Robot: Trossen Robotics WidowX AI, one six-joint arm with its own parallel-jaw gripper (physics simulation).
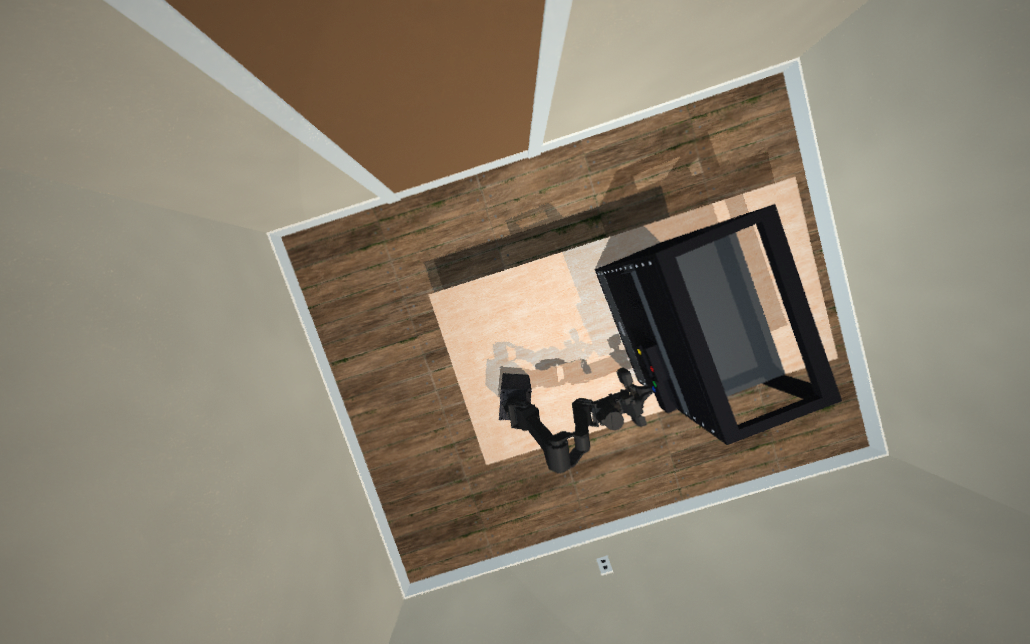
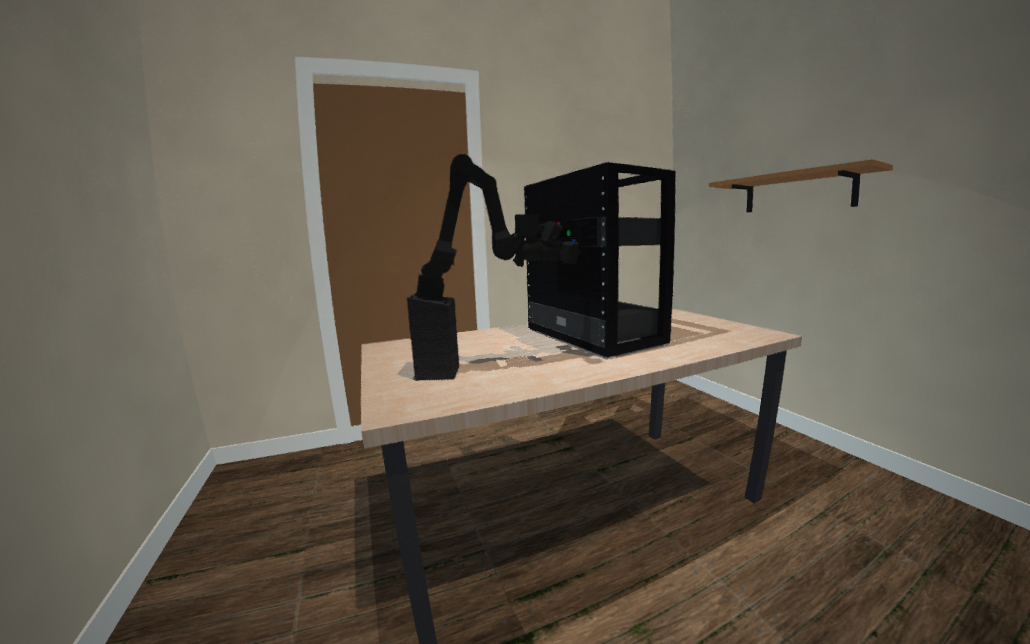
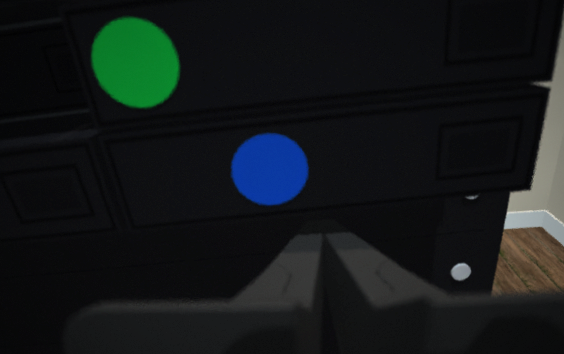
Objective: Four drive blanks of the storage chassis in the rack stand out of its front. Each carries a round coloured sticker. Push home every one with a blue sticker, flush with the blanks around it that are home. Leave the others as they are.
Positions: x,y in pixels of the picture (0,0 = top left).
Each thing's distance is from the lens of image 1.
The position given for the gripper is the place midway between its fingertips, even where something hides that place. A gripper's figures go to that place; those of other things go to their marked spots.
gripper (image 1: 656,387): 119 cm
rack (image 1: 692,296): 108 cm
